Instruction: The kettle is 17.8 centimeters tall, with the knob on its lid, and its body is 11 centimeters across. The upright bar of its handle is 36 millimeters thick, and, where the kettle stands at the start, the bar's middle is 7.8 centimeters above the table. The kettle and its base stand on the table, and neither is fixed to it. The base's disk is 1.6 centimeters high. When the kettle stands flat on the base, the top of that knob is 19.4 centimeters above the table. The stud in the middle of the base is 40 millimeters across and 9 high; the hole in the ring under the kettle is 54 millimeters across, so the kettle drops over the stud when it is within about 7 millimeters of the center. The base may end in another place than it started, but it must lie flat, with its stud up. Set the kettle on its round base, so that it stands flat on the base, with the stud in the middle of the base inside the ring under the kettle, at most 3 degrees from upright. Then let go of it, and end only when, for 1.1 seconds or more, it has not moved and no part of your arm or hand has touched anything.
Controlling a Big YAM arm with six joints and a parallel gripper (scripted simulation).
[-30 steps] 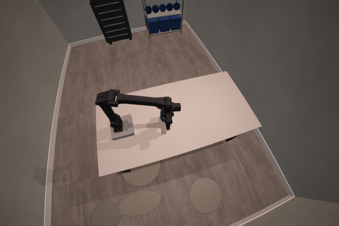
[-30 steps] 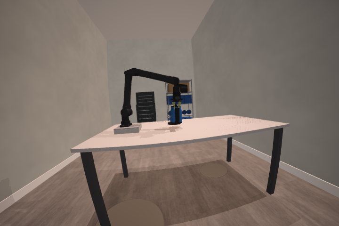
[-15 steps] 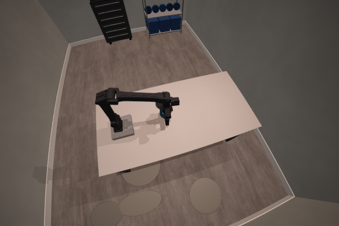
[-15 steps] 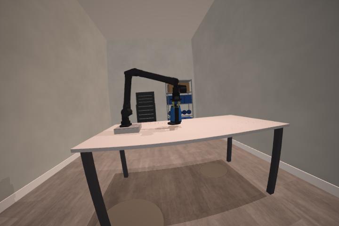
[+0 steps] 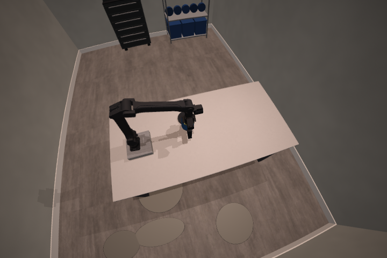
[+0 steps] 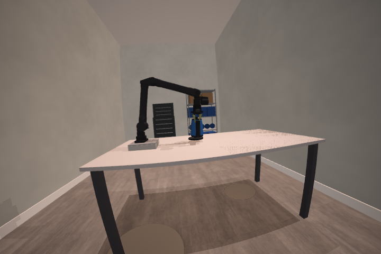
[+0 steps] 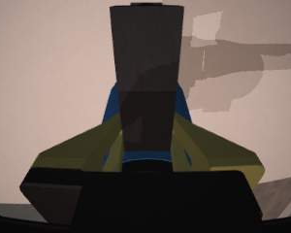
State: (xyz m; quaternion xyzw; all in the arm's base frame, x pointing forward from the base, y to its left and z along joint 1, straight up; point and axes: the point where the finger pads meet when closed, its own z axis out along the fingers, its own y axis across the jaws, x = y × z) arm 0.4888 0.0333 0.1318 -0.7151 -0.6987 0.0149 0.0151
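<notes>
My gripper is now 5 cm above the blue kettle and 3 cm to the right of it. From my hand the other things lie so: round black base (17 cm to the left, 17 cm below, 1 cm behind).
</notes>
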